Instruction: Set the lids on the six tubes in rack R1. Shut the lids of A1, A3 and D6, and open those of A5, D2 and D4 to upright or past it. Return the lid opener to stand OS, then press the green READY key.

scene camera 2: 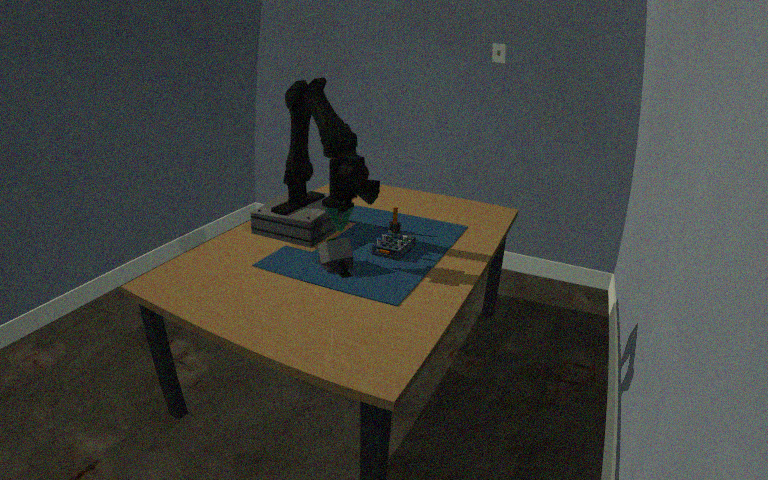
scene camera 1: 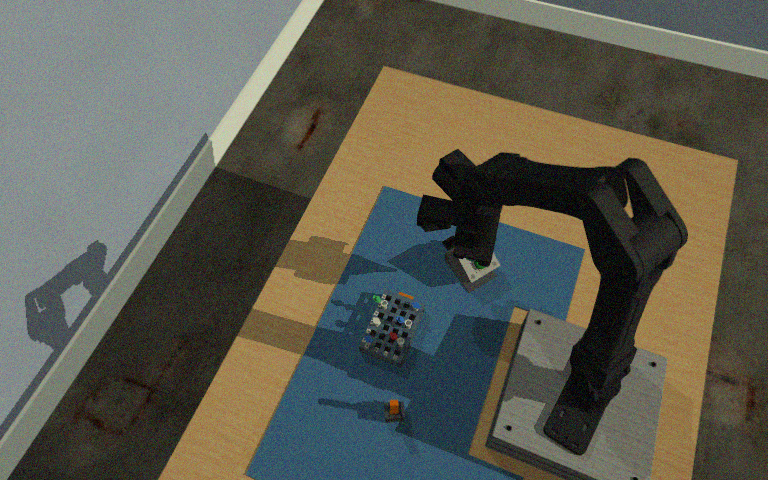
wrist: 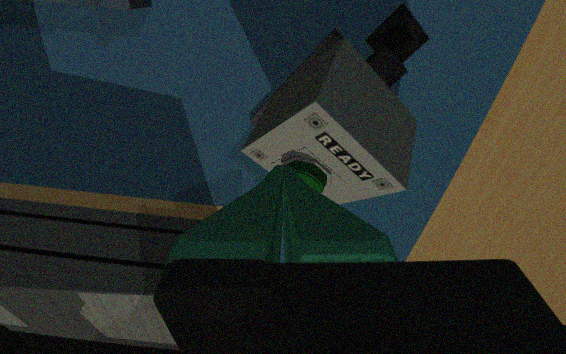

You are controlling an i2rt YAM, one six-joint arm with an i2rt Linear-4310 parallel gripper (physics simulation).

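Observation:
My gripper (wrist: 282, 176) (scene camera 2: 340, 229) is shut and holds nothing. In the wrist view its green fingertips overlap part of the round green READY key (wrist: 316, 180); contact cannot be told. The key sits on the pale face of a tilted grey box (wrist: 367, 95) (scene camera 1: 473, 278) (scene camera 2: 336, 250). Rack R1 (scene camera 1: 380, 356) (scene camera 2: 394, 249) stands on the mat, holding several tubes with white, blue, red and green parts; the lid angles are too small to tell. The orange lid opener (scene camera 1: 394, 406) (scene camera 2: 395, 215) stands upright in its dark stand (scene camera 1: 395, 419) (scene camera 2: 394, 227), apart from the gripper.
The blue mat (scene camera 1: 317, 430) (scene camera 2: 385, 291) lies on the wooden table (scene camera 1: 436, 113) (scene camera 2: 271, 305). The arm's grey base block (scene camera 1: 634, 390) (scene camera 2: 283, 229) stands beside the mat. A dark mount (wrist: 397, 40) supports the key box from behind.

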